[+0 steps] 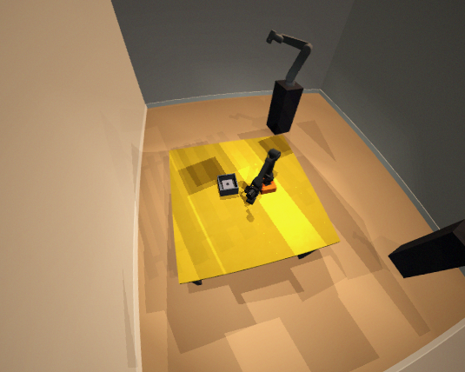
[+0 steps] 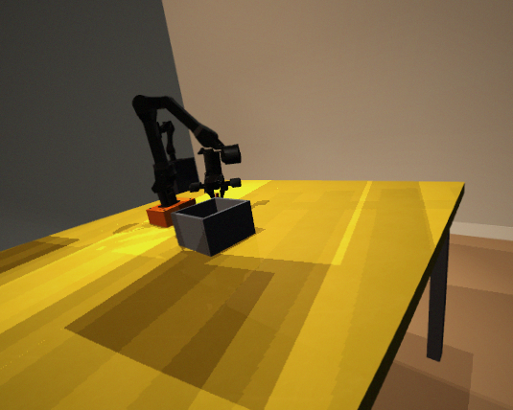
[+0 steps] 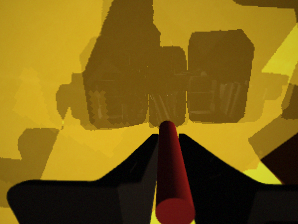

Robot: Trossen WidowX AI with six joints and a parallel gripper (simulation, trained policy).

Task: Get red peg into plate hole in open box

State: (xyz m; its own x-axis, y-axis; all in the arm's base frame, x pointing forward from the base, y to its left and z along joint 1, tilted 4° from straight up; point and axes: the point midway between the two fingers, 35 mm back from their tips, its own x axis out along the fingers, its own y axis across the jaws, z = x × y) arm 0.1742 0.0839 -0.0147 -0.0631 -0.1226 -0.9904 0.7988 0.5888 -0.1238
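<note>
The plate lies 160 mm ahead of my gripper tip, 200 mm to the right of it and 20 mm above it. From my gripper tip the other things lie so: red peg 20 mm above; box 160 mm ahead, 200 mm to the right.
</note>
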